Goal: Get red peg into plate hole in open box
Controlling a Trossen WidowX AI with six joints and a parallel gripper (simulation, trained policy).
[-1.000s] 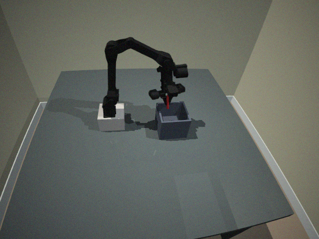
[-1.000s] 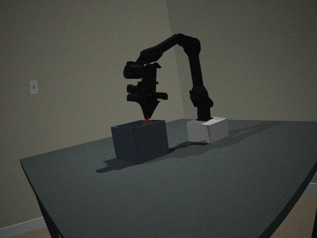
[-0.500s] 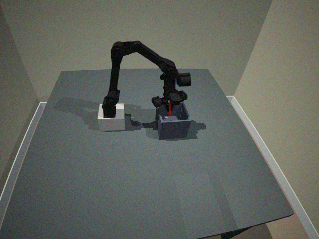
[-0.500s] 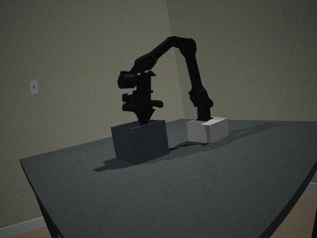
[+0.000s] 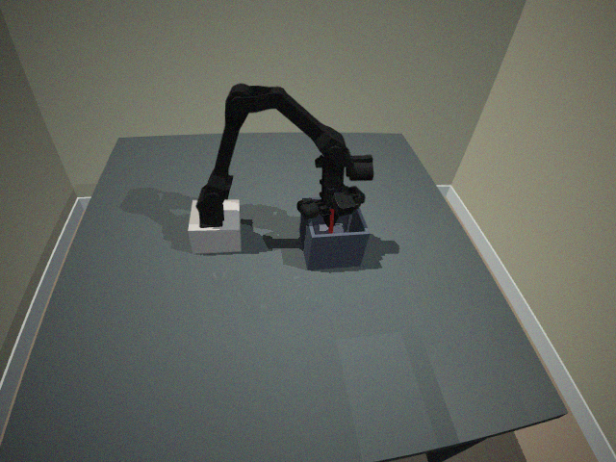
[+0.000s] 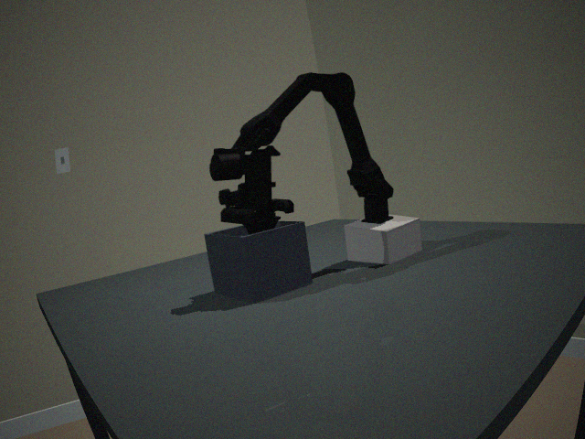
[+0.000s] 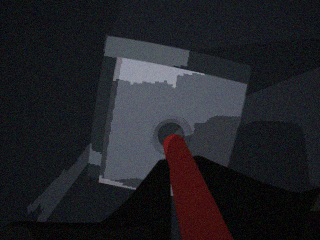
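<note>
The red peg is 2 cm above my gripper tip. Round my gripper tip: plate 4 cm below, 1 cm to the right.
</note>
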